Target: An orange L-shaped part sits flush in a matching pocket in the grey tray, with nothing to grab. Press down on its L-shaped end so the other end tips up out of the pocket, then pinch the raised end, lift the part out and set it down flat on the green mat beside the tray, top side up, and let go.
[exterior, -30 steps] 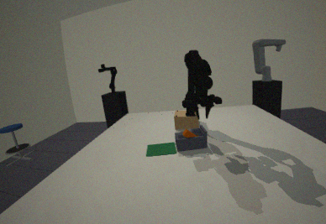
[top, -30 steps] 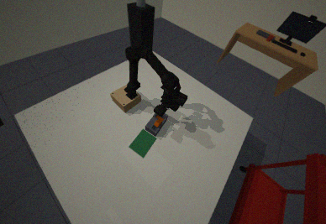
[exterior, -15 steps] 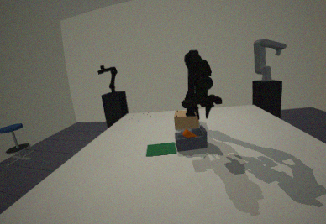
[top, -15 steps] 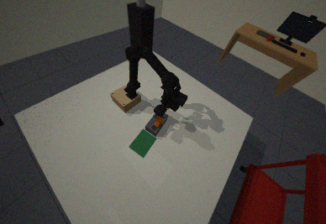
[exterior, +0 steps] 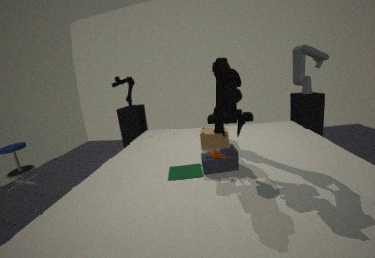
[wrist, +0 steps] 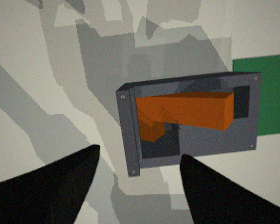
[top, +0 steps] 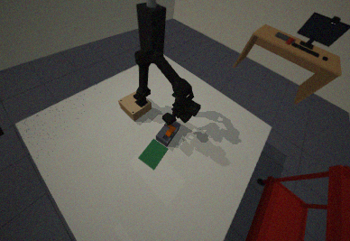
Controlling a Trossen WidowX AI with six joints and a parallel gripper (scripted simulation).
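Right now the orange L-shaped part is 10 cm below my gripper tip and 3 cm to the right of it. The rest, counted from my gripper tip: tray 16 cm below, 6 cm to the right; then green mat 21 cm to the right, 16 cm below, 2 cm ahead.
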